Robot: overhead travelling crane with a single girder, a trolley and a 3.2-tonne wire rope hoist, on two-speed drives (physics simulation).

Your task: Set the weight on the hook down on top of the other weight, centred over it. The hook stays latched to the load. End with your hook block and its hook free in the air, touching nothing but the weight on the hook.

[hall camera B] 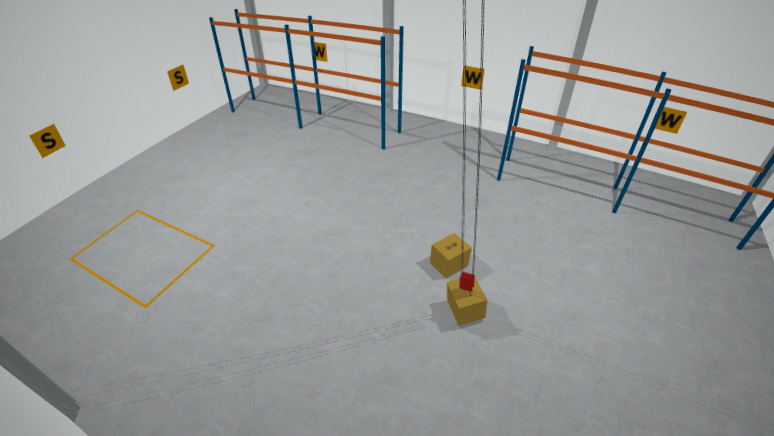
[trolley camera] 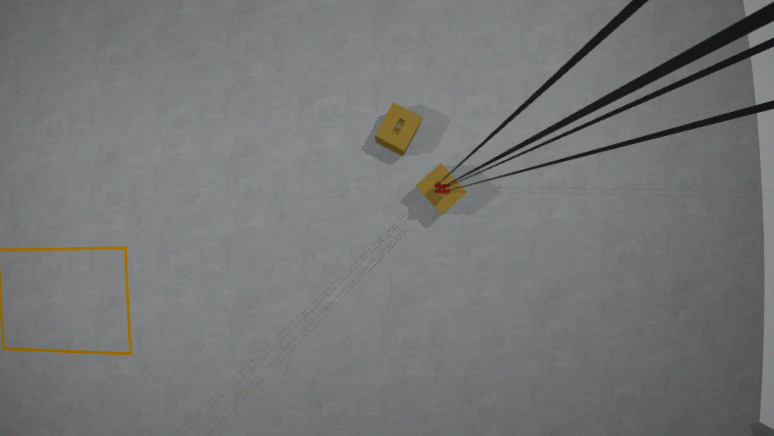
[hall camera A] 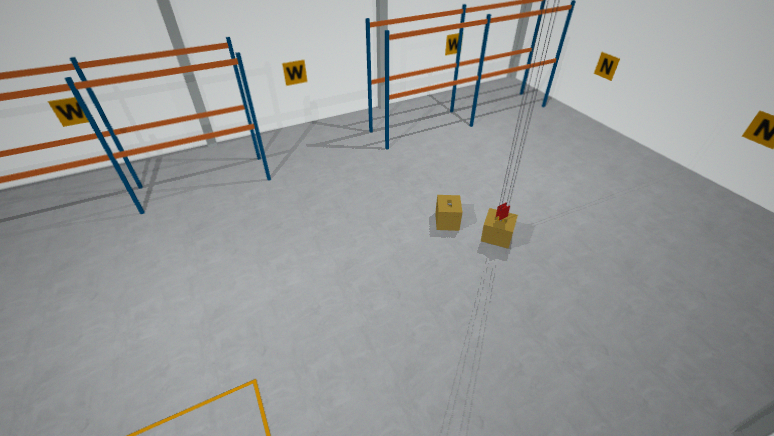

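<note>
My hook block (hall camera A: 502, 212) (hall camera B: 466, 282) (trolley camera: 441, 188), red, hangs on its ropes with its hook latched to a yellow block weight (hall camera A: 497, 233) (hall camera B: 470, 311) (trolley camera: 444, 205). This weight hangs upright and very low; its shadows lie close around it, and whether its underside touches the floor I cannot tell. The other yellow weight (hall camera A: 449, 219) (hall camera B: 449, 265) (trolley camera: 389, 132) stands on the floor beside it, apart from it, to the upper left in the trolley view and turned to a different angle. A recess with a lifting point shows in its top.
A yellow outlined square (hall camera A: 189, 408) (hall camera B: 176, 228) (trolley camera: 128, 300) is marked on the floor, well away from both weights. Two blue and orange racks stand along the W wall, one with a post (hall camera A: 387, 89) (hall camera B: 641, 151) and the other with a post (hall camera A: 105, 146) (hall camera B: 383, 92).
</note>
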